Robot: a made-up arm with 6 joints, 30 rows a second.
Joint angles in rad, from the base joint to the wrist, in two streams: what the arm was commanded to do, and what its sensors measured. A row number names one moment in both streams.
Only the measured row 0 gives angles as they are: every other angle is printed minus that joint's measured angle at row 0.
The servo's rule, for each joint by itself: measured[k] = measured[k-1] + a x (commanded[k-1-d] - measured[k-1]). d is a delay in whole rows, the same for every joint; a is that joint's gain. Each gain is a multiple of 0.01, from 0.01 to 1. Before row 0 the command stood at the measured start. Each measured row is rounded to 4 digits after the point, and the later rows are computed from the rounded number. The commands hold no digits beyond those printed.
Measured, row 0:
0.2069, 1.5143, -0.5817, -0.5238, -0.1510, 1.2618
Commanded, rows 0 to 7:
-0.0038, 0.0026, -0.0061, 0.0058, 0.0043, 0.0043
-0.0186, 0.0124, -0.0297, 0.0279, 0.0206, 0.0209
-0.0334, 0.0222, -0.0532, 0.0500, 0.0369, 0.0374
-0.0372, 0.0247, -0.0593, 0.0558, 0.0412, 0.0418
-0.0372, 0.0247, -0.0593, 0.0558, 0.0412, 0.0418
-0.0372, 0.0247, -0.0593, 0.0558, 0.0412, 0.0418
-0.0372, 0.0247, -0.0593, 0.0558, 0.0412, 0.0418
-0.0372, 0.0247, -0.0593, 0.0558, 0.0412, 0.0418
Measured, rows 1 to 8:
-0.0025, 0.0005, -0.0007, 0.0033, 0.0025, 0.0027
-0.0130, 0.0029, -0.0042, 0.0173, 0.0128, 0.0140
-0.0263, 0.0068, -0.0101, 0.0359, 0.0265, 0.0285
-0.0334, 0.0104, -0.0160, 0.0472, 0.0349, 0.0367
-0.0359, 0.0133, -0.0212, 0.0521, 0.0385, 0.0399
-0.0367, 0.0156, -0.0258, 0.0542, 0.0400, 0.0411
-0.0370, 0.0174, -0.0298, 0.0551, 0.0407, 0.0415
-0.0371, 0.0189, -0.0333, 0.0555, 0.0410, 0.0417
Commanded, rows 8 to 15:
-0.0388, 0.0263, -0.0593, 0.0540, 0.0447, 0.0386
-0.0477, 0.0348, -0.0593, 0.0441, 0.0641, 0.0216
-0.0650, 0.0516, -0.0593, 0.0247, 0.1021, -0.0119
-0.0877, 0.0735, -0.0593, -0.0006, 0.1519, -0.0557
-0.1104, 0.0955, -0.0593, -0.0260, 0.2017, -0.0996
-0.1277, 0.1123, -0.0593, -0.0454, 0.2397, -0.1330
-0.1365, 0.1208, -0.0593, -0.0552, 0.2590, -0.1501
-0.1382, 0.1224, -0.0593, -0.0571, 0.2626, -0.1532
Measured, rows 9 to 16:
-0.0382, 0.0204, -0.0364, 0.0546, 0.0431, 0.0398
-0.0444, 0.0233, -0.0391, 0.0486, 0.0551, 0.0285
-0.0578, 0.0290, -0.0415, 0.0350, 0.0819, 0.0035
-0.0772, 0.0379, -0.0436, 0.0147, 0.1218, -0.0332
-0.0988, 0.0494, -0.0455, -0.0085, 0.1673, -0.0744
-0.1176, 0.0620, -0.0472, -0.0295, 0.2086, -0.1107
-0.1299, 0.0738, -0.0487, -0.0441, 0.2373, -0.1351
-0.1353, 0.0835, -0.0500, -0.0515, 0.2517, -0.1463

